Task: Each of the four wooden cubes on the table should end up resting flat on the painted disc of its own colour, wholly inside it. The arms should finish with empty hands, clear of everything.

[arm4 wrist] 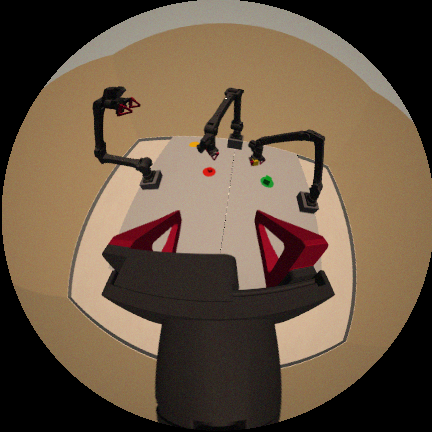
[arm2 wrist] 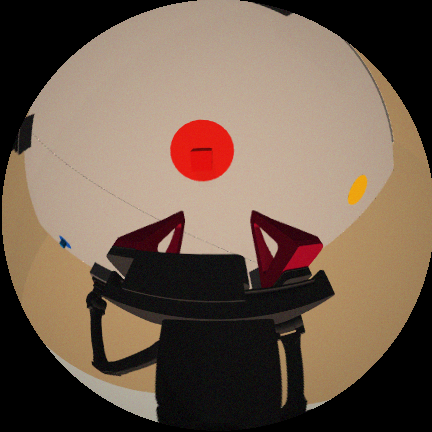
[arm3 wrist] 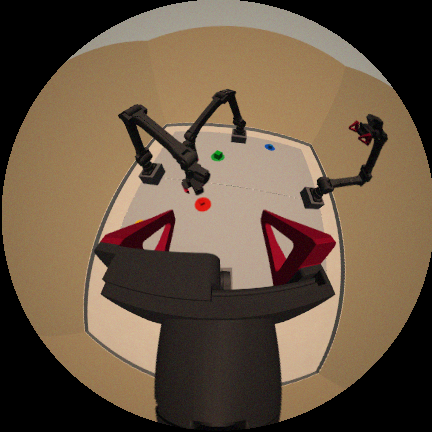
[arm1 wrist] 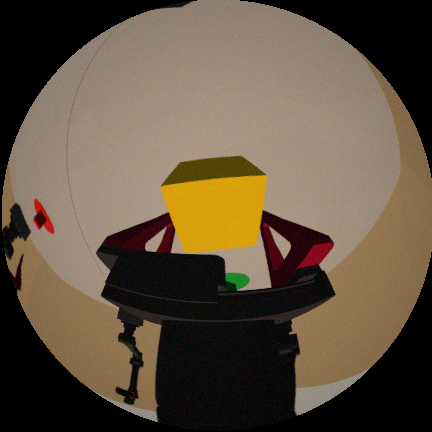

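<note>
The yellow cube (arm1 wrist: 217, 215) (arm4 wrist: 255, 162) is in the air between arm1's fingers (arm1 wrist: 216, 215), which stand open with thin gaps beside it. The yellow disc (arm2 wrist: 357, 189) (arm3 wrist: 139, 221) (arm4 wrist: 194, 145) is bare. The red cube (arm2 wrist: 201, 160) lies inside the red disc (arm2 wrist: 180, 135) (arm3 wrist: 198, 208). The green cube (arm3 wrist: 218, 154) (arm4 wrist: 266, 182) is on the green disc (arm1 wrist: 242, 280) (arm3 wrist: 214, 158). The blue cube (arm2 wrist: 63, 243) is on the blue disc (arm3 wrist: 273, 148); its margins are too small to judge. Arm2's gripper (arm2 wrist: 217, 215), arm3's (arm3 wrist: 218, 215) and arm4's (arm4 wrist: 218, 215) are open and empty.
Arm2 reaches over the table near the red disc, its base (arm3 wrist: 151, 174) at the table's edge. Arm1's base (arm4 wrist: 307, 202) stands at the right in the arm4 wrist view. Arm3's raised gripper (arm4 wrist: 129, 106) and arm4's (arm3 wrist: 360, 132) are far from the discs.
</note>
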